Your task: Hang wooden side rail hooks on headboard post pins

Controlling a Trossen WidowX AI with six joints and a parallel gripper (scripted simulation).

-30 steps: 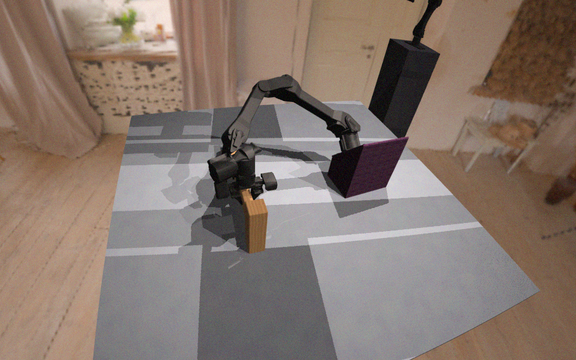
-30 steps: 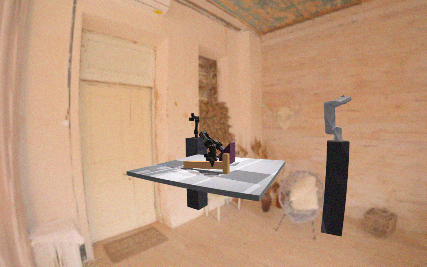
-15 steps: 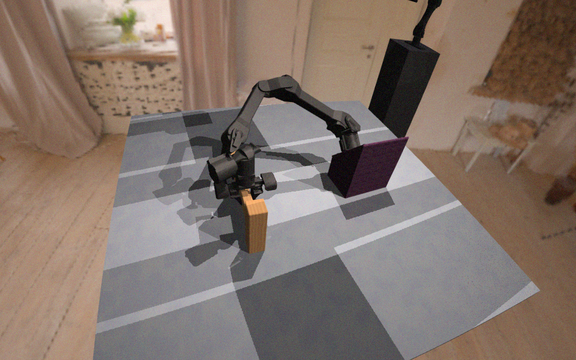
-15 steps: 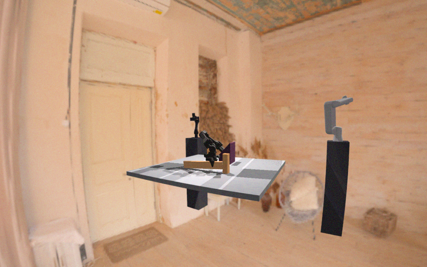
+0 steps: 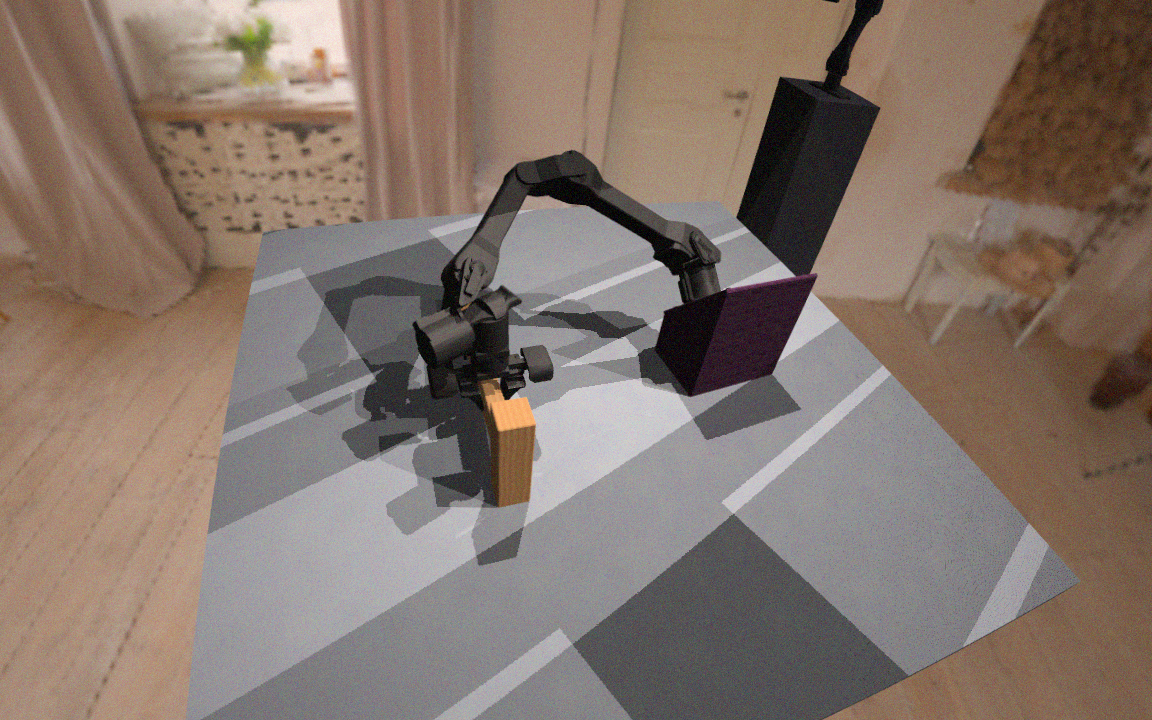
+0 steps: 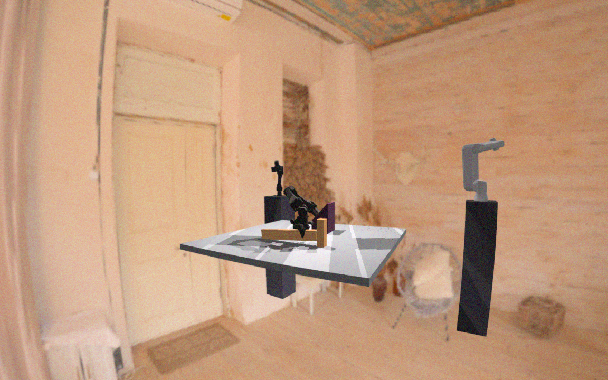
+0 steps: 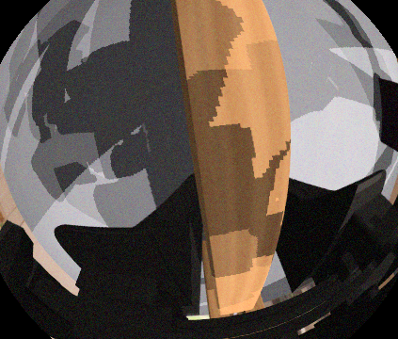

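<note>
Right now the wooden headboard post is 1 cm behind my gripper tip, 13 cm to the left of it and 4 cm above it.
</note>
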